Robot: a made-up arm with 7 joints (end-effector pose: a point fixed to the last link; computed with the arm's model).
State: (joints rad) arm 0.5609 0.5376 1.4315 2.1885 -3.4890 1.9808 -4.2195
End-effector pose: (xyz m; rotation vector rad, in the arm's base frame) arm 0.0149 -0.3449 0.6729 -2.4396 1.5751 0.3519
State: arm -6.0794 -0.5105 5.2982 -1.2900 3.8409 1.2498 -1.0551
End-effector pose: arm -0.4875 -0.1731 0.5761 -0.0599 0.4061 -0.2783
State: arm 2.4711 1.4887 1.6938 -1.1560 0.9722 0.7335 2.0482
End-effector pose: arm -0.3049 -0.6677 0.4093 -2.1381 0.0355 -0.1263
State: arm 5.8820 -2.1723 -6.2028 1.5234 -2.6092 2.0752 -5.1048
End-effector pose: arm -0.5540 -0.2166 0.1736 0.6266 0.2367 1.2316
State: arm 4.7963 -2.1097 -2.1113 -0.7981 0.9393 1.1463 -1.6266
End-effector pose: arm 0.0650 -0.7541 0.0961 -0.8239 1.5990 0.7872
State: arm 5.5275 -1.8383 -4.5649 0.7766 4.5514 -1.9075 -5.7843
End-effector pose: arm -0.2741 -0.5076 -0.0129 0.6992 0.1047 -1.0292
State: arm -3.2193 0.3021 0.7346 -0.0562 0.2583 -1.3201 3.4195
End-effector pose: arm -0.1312 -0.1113 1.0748 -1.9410 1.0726 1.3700
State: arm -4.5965 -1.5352 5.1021 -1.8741 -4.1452 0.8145 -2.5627
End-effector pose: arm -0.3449 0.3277 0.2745 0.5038 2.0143 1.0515
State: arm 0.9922 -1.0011 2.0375 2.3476 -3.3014 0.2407 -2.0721
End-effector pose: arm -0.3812 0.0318 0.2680 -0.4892 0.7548 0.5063
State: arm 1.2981 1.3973 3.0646 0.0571 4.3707 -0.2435 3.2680
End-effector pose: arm 0.2541 -0.8206 0.4999 -1.7725 -0.6787 0.1864
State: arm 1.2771 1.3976 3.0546 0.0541 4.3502 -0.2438 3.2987
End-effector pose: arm 0.2708 -0.8153 0.4994 -1.7701 -0.6966 0.1978
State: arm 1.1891 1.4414 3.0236 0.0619 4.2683 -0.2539 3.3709
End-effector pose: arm 0.3418 -0.7943 0.4690 -1.7183 -0.8052 0.2205
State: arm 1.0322 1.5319 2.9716 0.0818 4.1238 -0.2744 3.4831
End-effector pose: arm 0.4616 -0.7407 0.4061 -1.6021 -0.9892 0.2460
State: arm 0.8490 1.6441 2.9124 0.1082 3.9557 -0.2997 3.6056
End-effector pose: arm 0.5840 -0.6529 0.3272 -1.4441 -1.1707 0.2597
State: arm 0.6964 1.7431 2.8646 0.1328 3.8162 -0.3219 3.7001
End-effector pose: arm 0.6669 -0.5624 0.2570 -1.2987 -1.2892 0.2602
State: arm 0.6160 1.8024 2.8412 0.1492 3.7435 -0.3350 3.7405
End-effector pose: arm 0.7019 -0.5097 0.2151 -1.2141 -1.3400 0.2548
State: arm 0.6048 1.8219 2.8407 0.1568 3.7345 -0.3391 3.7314
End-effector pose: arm 0.7051 -0.5015 0.2020 -1.1915 -1.3496 0.2475
